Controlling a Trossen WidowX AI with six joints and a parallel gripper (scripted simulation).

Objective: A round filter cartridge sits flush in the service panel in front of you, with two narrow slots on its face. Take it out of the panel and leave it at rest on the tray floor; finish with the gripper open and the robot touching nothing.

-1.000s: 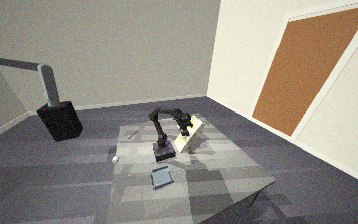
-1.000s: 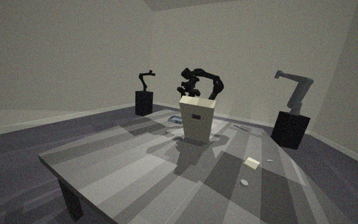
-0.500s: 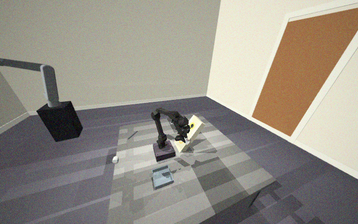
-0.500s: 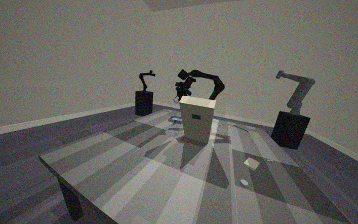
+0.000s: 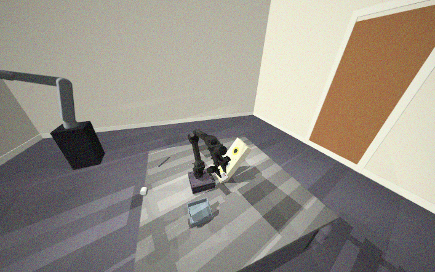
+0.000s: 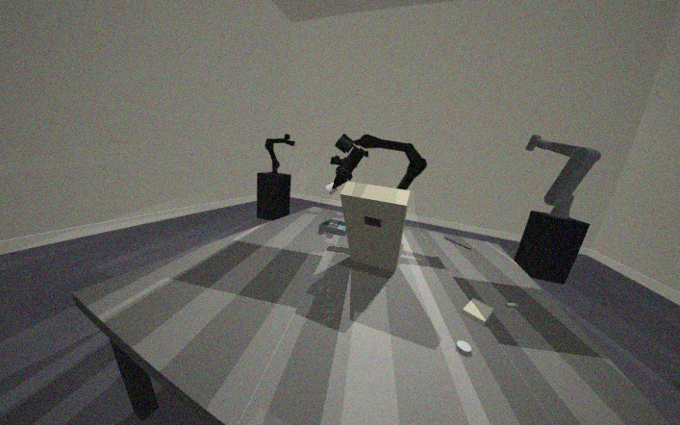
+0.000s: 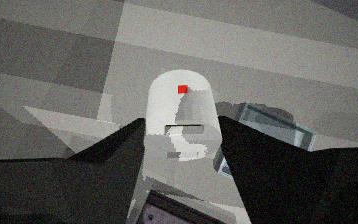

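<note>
The blue-grey tray is 25 cm below my gripper tip, 18 cm behind it and 1 cm to the right of it. From my gripper tip the other things lie so: cream block: 58 cm to the left, 29 cm ahead, 25 cm below; white round filter cartridge: right at my gripper tip; cream service panel: 24 cm to the left, 22 cm ahead, 9 cm below.
</note>
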